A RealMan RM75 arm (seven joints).
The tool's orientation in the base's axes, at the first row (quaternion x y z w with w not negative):
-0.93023, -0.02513, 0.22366, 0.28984
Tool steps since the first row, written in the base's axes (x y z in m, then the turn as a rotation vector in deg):
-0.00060, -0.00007, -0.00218, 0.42, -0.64, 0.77
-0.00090, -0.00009, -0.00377, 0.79, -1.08, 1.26
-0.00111, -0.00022, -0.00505, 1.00, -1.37, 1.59
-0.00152, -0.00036, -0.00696, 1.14, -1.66, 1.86
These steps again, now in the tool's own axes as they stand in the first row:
0.00032, 0.00131, 0.00182, -0.04, 0.07, -1.08
0.00069, 0.00222, 0.00310, 0.01, 0.14, -1.83
0.00099, 0.00305, 0.00406, 0.02, 0.18, -2.32
0.00137, 0.00426, 0.00556, -0.02, 0.26, -2.73

